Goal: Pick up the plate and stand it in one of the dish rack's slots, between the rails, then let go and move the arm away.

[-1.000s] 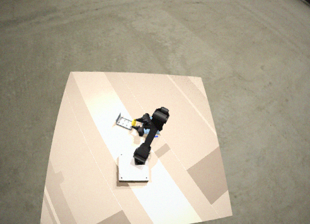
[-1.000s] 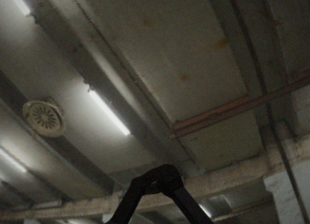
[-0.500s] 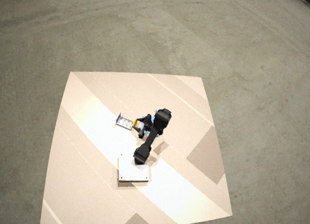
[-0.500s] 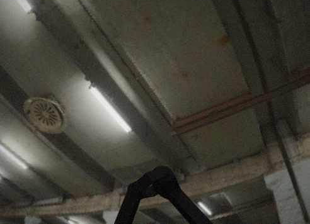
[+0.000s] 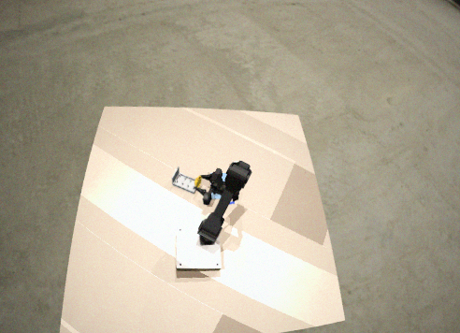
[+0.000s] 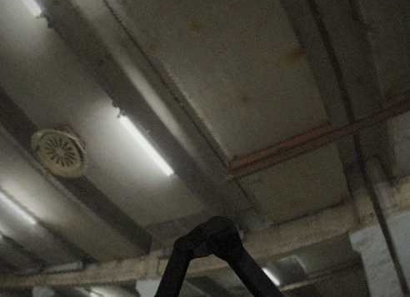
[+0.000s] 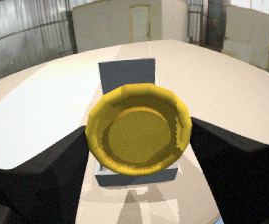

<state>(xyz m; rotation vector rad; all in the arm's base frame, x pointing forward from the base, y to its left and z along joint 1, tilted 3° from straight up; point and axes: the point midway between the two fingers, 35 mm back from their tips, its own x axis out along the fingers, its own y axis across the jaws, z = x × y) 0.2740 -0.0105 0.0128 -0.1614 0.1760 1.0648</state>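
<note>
My gripper tip is 20 mm short of the grey dish rack, 50 mm to the right of it and 40 mm above it. From my gripper tip the other things lie so: blue utensil (100 mm behind, 130 mm to the right, 60 mm below); then blue mat (140 mm to the right, 60 mm below); then yellow plate (10 mm to the right).
</note>
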